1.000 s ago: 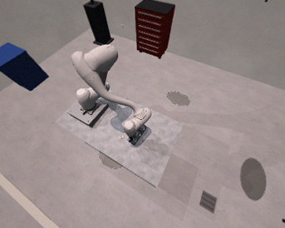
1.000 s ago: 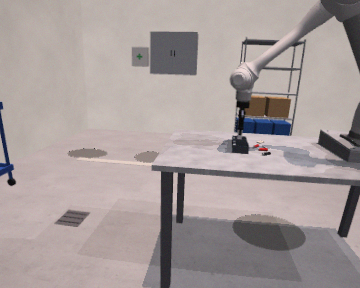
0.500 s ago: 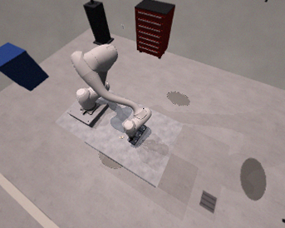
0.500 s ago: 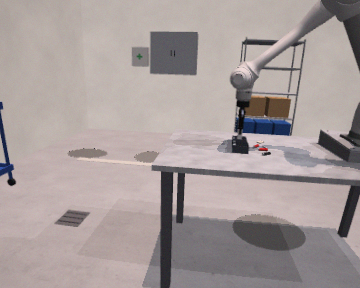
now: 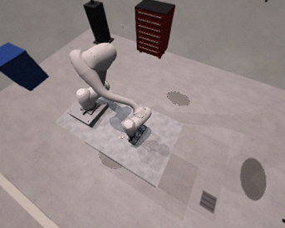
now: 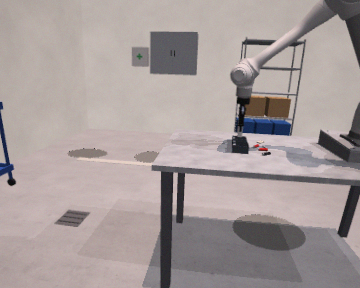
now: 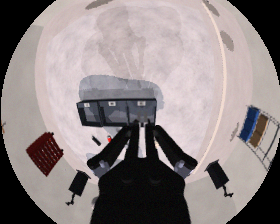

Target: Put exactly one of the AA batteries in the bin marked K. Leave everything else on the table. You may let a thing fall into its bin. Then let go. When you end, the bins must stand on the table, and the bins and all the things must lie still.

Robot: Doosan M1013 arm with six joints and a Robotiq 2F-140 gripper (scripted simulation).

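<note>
My hand is 110 mm past the dark AA battery, 210 mm to the right of it and 60 mm above it. The rest, counted from my hand: white piece: 140 mm behind, 30 mm to the right, 70 mm below.
</note>
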